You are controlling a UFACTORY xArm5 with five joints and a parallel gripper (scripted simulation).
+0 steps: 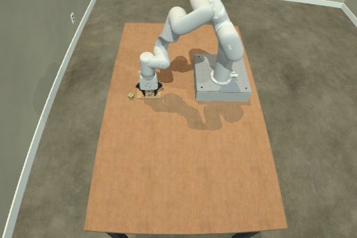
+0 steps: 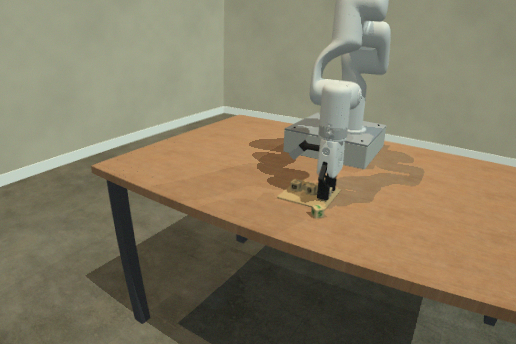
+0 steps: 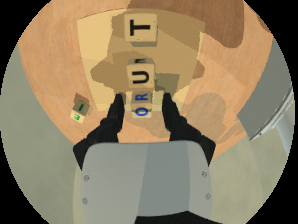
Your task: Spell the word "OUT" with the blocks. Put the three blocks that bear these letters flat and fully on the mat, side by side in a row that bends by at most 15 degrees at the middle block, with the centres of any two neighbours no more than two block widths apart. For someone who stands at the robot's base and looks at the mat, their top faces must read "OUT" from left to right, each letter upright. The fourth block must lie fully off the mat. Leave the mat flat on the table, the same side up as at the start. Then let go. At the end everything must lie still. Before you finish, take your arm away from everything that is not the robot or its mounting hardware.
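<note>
Right now my hand is 50 mm to the left of the U block and 10 mm above it. From my hand the other things lie so: tan mat (50 mm to the right, 20 mm below).
</note>
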